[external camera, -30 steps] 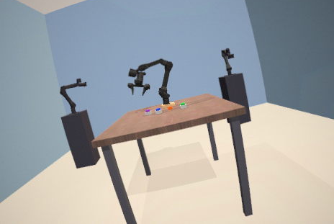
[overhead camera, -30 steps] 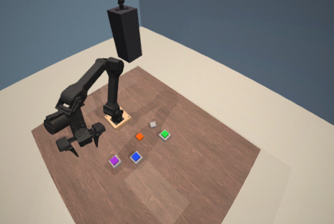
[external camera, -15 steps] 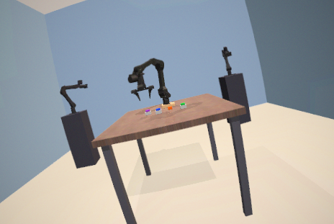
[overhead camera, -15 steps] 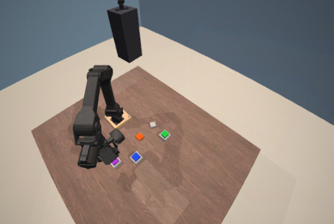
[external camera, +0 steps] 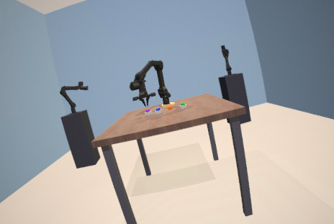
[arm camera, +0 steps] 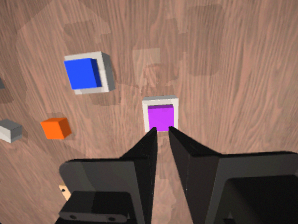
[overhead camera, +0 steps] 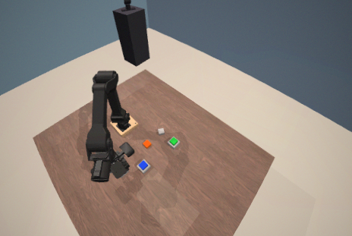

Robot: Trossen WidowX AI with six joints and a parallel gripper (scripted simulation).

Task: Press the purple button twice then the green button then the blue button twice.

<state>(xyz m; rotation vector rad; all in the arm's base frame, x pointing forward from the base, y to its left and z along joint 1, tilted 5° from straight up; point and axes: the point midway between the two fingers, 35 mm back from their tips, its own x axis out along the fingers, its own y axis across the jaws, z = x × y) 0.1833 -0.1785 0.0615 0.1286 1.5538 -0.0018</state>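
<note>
My gripper tip is 3 cm above the purple button. Also, from my gripper tip: orange block: 18 cm to the left, 6 cm below; then grey block: 29 cm to the left, 6 cm below; then blue button: 8 cm to the left, 7 cm ahead, 3 cm below.
</note>
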